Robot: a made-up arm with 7 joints.
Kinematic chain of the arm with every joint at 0, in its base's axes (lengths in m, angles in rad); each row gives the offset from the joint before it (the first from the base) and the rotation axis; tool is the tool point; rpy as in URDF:
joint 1: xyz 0 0 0.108 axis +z
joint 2: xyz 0 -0.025 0.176 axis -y
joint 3: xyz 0 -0.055 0.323 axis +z
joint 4: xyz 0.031 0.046 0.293 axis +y
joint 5: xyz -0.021 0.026 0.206 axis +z
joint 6: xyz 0 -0.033 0.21 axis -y
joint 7: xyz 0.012 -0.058 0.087 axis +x
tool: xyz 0 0 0 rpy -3.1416 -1.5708 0
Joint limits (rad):
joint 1: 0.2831..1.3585
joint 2: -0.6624..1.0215
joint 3: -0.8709..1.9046
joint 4: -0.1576..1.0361
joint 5: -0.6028..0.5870
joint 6: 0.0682..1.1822
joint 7: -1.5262..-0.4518
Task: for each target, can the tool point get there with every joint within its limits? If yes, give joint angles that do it. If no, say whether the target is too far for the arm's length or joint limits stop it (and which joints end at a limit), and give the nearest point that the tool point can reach.
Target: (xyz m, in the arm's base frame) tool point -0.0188 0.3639 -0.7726
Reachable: no: joint limits stop it (at a limit: joint 1, joint 2, joint 4, joint 5, joint 6) | nearest point 0.1787 0.8738 0.6575 | short by 1.531 m
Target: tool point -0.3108 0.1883 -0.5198
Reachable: no: joint limits stop it (at a limit: joint 1, joint 2, joint 3, joint 4, joint 5, joint 6) | nearest point -0.8742 0.1367 0.5898 | short by 1.246 m
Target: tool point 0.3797 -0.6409 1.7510
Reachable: no: too far | nearest point 0.1859 -0.4285 1.3033 | short by 0.532 m
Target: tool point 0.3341 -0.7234 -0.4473
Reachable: no: joint limits stop it (at a limit: joint 1, joint 2, joint 4, joint 5, joint 6) | nearest point -0.0611 -0.9906 0.6907 | short by 1.234 m
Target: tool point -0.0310 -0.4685 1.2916
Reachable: yes | joints 1.2494 0.3669 0.5178 -0.0271 -0.2790 0.7017 -0.8993
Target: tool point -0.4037 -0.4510 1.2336
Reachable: yes | joints 0.7453 0.5920 0.7748 0.1507 -0.4724 0.2390 -0.6504
